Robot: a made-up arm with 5 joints.
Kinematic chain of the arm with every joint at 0, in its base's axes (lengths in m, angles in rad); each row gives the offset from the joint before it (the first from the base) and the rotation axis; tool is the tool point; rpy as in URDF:
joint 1: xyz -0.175 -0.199 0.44 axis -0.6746 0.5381 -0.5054
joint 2: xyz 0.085 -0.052 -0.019 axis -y
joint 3: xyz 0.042 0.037 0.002 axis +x
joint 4: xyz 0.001 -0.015 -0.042 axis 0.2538 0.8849 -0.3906
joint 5: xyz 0.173 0 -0.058 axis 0.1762 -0.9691 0.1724
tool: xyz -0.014 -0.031 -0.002 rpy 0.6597 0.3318 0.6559
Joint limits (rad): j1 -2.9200..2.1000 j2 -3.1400..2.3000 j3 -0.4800..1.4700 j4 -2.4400..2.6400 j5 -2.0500..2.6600
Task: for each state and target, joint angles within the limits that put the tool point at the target. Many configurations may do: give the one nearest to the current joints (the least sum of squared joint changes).
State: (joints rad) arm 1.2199 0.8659 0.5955 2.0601 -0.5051
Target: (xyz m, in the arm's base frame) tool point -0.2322 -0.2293 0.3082
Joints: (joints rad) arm 1.3054 0.5503 0.7565 2.5351 -0.4495
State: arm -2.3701 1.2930 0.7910 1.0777 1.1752
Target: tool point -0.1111 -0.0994 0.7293
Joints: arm -1.8100 1.2318 0.4187 1.3746 0.9983
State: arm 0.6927 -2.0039 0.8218 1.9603 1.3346
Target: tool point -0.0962 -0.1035 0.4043
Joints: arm 1.3219 -1.5310 0.5667 2.3131 1.0026
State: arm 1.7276 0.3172 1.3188 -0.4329 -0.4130
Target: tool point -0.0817 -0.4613 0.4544
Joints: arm 1.7948 -0.0083 1.3126 -0.8698 -0.5329
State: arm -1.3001 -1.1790 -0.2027 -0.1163 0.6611
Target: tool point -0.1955 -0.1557 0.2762
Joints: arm -1.4912 -1.8849 0.2029 0.6297 0.3856
